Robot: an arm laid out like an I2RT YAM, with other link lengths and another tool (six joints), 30 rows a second.
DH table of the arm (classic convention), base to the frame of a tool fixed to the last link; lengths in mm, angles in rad. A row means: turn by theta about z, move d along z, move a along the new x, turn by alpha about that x. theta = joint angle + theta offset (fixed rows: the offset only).
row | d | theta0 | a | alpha
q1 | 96.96 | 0 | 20.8 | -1.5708
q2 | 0 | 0 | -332.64 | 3.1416
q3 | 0 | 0.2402 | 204.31 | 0
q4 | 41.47 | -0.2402 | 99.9 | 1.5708
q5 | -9.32 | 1.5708 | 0 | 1.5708
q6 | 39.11 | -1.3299 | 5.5 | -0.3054
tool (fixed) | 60.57 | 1.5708 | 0 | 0
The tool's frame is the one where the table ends.
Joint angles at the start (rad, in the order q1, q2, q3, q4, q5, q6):
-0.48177, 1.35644, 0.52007, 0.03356, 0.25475, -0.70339
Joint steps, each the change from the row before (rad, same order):
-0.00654, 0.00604, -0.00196, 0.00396, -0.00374, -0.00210
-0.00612, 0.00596, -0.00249, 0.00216, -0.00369, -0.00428
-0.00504, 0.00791, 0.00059, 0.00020, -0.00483, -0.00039
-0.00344, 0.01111, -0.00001, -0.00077, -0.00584, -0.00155
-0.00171, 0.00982, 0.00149, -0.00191, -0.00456, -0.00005
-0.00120, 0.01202, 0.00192, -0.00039, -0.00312, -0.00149
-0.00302, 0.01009, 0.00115, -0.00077, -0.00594, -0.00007
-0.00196, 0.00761, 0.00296, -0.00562, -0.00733, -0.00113
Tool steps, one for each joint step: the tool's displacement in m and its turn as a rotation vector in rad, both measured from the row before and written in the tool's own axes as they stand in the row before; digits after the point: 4 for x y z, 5 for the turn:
0.0000, 0.0014, 0.0016, -0.00512, -0.00157, -0.00009
-0.0004, 0.0017, 0.0016, -0.00589, -0.00276, -0.00347
-0.0006, 0.0010, 0.0018, -0.00647, -0.00476, -0.00052
-0.0017, 0.0013, 0.0023, -0.00824, -0.00863, -0.00460
-0.0015, 0.0006, 0.0019, -0.00688, -0.00770, -0.00342
-0.0017, 0.0003, 0.0024, -0.00694, -0.00680, -0.00534
-0.0014, 0.0008, 0.0021, -0.00675, -0.00807, -0.00215
-0.0014, 0.0005, 0.0015, -0.00558, -0.01011, -0.00376

